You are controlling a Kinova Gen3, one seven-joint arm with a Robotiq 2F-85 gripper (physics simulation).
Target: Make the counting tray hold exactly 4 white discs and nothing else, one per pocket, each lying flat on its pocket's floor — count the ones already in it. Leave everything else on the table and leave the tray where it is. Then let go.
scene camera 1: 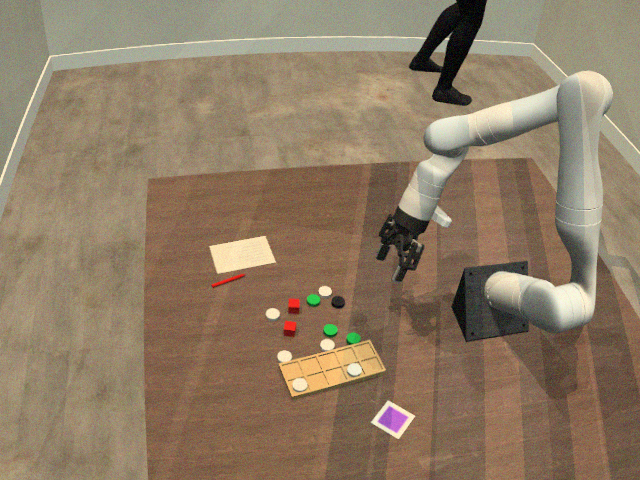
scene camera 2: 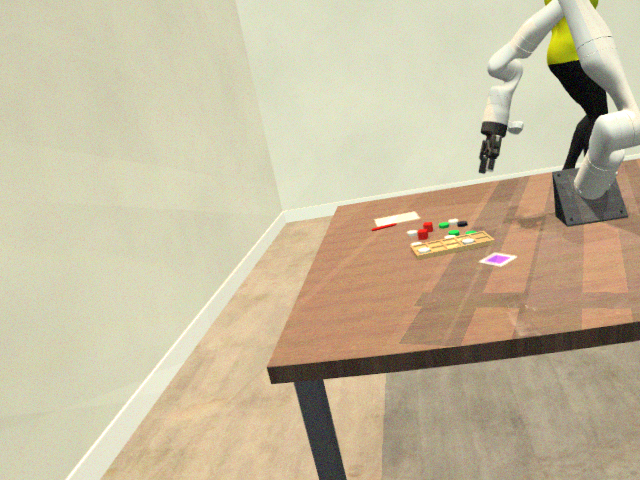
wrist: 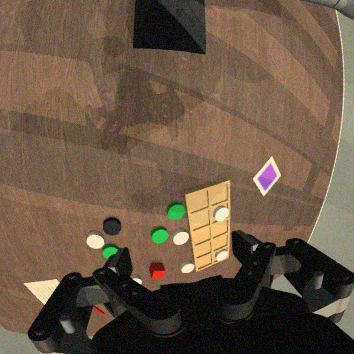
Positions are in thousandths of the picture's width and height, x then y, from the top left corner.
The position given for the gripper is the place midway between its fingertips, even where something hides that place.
Note:
The gripper (scene camera 1: 605, 564) is open and holds nothing. Also in view: a counting tray (scene camera 1: 513, 772).
The counting tray also shows in scene camera 2 (scene camera 2: 710, 509) and in the wrist view (wrist: 586, 665). The gripper shows as well in scene camera 2 (scene camera 2: 759, 359) and in the wrist view (wrist: 513, 708).

